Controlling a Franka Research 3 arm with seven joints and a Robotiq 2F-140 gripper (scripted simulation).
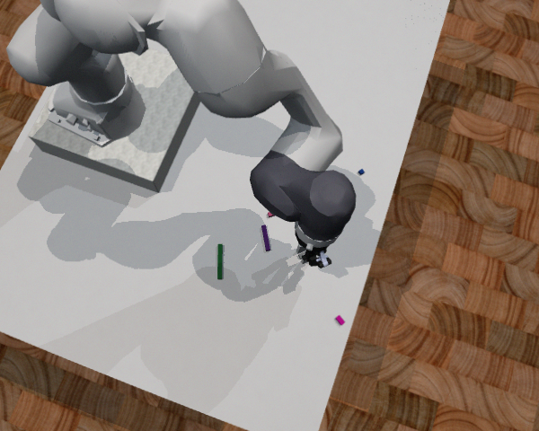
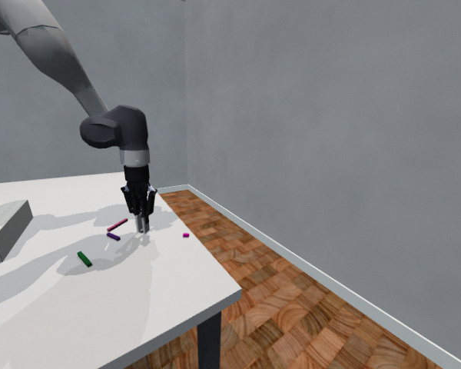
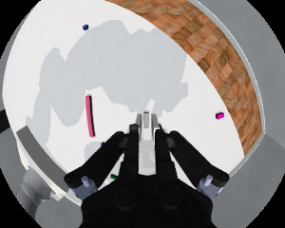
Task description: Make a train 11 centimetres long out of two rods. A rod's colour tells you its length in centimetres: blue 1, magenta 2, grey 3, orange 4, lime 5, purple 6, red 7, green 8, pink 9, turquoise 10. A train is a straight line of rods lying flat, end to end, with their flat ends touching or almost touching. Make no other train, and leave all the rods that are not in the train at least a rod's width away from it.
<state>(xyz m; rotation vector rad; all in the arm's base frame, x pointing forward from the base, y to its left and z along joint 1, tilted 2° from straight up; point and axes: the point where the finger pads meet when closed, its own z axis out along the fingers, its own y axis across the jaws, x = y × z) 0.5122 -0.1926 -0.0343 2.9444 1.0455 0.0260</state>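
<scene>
Now: hand 3 cm above the grey rod. Round my hand: magenta rod 11 cm ahead, 12 cm to the right, 3 cm below; then pink rod 7 cm behind, 10 cm to the left, 3 cm below; then purple rod 10 cm behind, 1 cm to the left, 3 cm below.
</scene>
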